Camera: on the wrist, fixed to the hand. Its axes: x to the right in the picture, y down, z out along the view.
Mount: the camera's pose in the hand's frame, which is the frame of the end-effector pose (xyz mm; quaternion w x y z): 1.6 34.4 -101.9 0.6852 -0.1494 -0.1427 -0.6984
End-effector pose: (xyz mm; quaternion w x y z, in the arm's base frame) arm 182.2 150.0 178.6 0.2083 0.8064 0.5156 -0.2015
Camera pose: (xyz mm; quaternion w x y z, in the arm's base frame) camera 225.5 193.5 266.9 0.1960 0.1326 0.9168 -0.3216
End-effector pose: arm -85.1 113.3 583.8 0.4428 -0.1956 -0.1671 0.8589
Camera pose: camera -60.5 107.2 479.3 0.8502 0.0391 -0.4426 0.2822
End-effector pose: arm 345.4 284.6 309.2 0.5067 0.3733 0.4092 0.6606
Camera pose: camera 240.0 264.4 301.6 0.9228 -0.0114 0.3701 0.1066
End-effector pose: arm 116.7 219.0 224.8 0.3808 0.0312 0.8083 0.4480
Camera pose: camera 40.0 168.8 281.0 0.6938 -0.5361 0.4544 0.1573
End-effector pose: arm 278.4 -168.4 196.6 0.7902 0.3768 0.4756 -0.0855
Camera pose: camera 226.2 -74.9 186.1 0.6059 -0.2042 0.4891 -0.5932
